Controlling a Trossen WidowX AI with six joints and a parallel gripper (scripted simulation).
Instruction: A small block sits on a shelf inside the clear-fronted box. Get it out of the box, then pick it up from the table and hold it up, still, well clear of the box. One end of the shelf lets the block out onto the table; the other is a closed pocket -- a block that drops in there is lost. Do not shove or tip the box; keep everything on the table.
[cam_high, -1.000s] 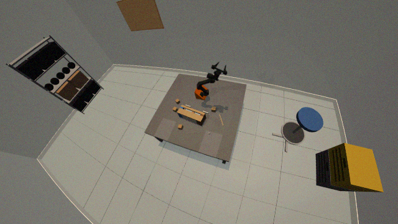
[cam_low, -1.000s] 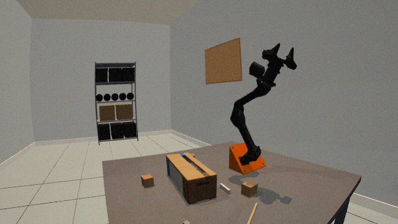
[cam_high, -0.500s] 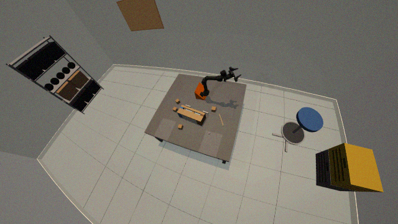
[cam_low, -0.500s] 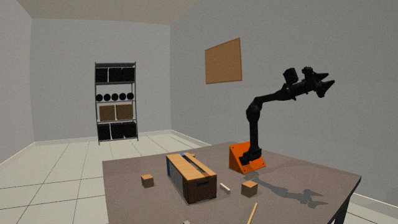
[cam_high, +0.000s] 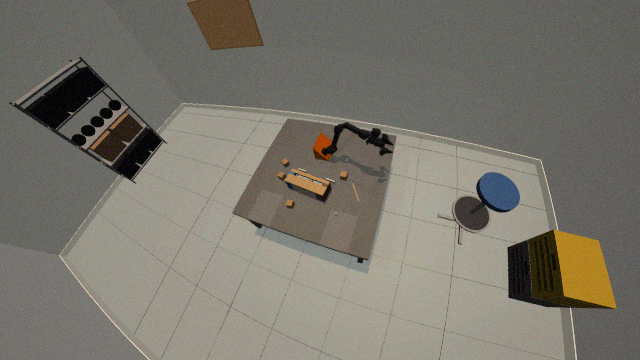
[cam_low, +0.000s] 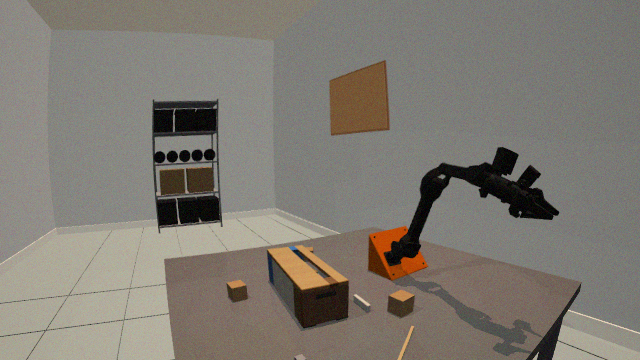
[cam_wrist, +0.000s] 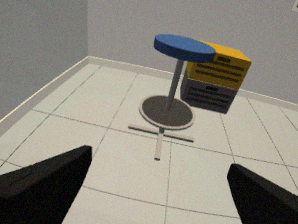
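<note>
The tan block is 380 mm ahead of my gripper tip, 610 mm to the right of it and 250 mm below it. The rest, counted from my gripper tip: box (360 mm ahead, 620 mm to the right, 270 mm below); wooden stick (300 mm ahead, 210 mm to the right, 330 mm below).
</note>
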